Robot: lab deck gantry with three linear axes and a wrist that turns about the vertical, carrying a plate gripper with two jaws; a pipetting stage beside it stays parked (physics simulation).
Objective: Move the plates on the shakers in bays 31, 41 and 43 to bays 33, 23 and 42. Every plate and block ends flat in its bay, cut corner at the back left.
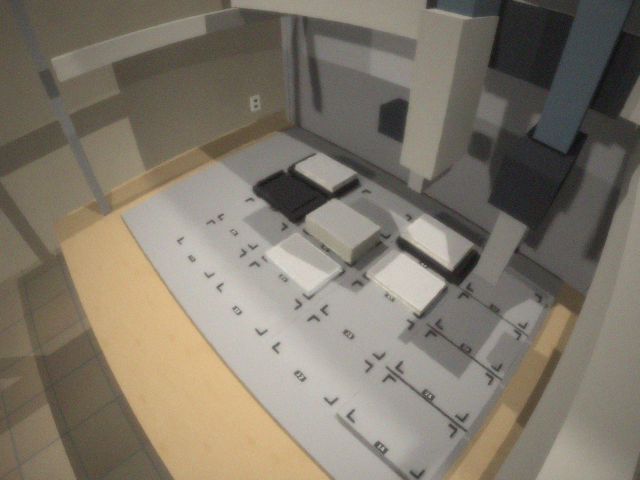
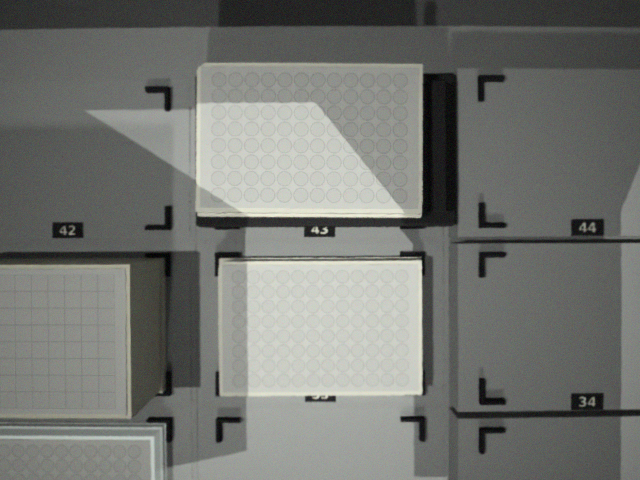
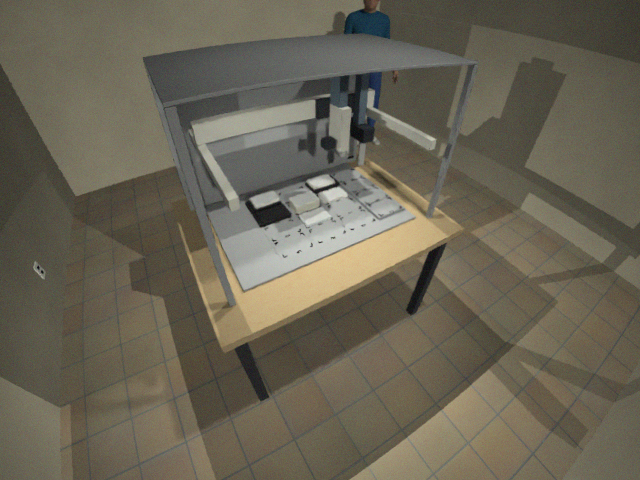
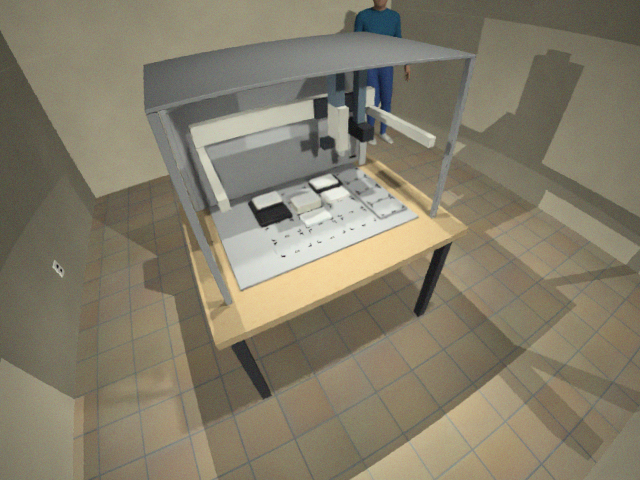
Labels:
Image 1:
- tall white block: 348, 234
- white plate: 304, 265
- black shaker: 296, 216
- bay 23: 379, 327
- bay 33: 435, 305
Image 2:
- tall white block: 90, 333
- black shaker: 448, 218
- bay 42: 106, 153
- bay 33: 207, 283
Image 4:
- my gripper: 357, 160

